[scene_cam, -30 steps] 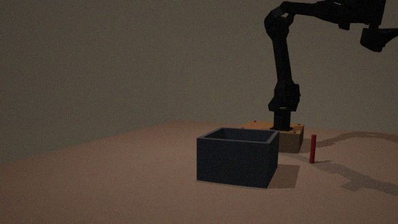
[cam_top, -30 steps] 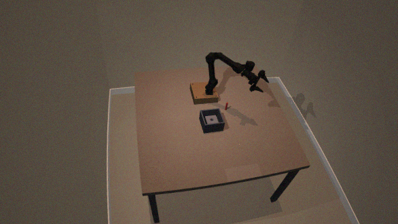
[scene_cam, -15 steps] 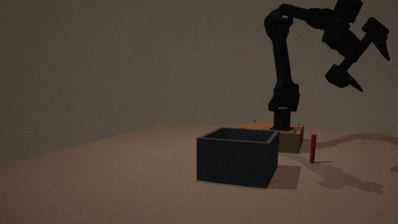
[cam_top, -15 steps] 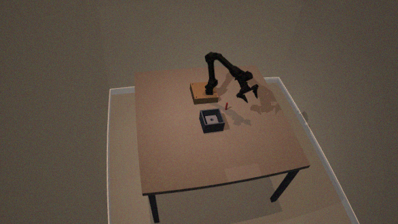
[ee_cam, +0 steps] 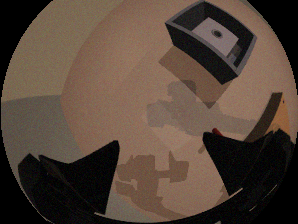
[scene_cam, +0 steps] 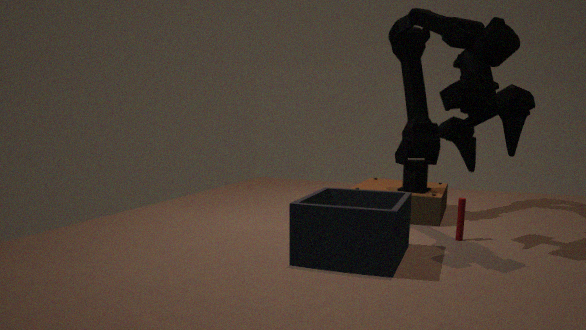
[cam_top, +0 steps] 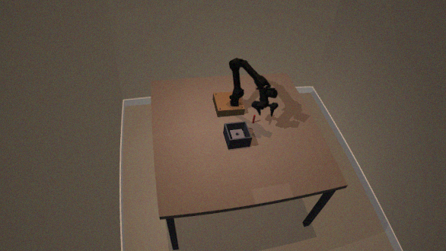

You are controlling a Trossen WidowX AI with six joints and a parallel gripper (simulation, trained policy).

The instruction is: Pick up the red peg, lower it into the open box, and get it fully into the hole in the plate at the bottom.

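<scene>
The red peg lies 8 cm behind my gripper tip, 6 cm to the right of it and 11 cm below it. The rest, counted from my gripper tip: dark blue box (10 cm ahead, 20 cm to the right, 13 cm below).
</scene>
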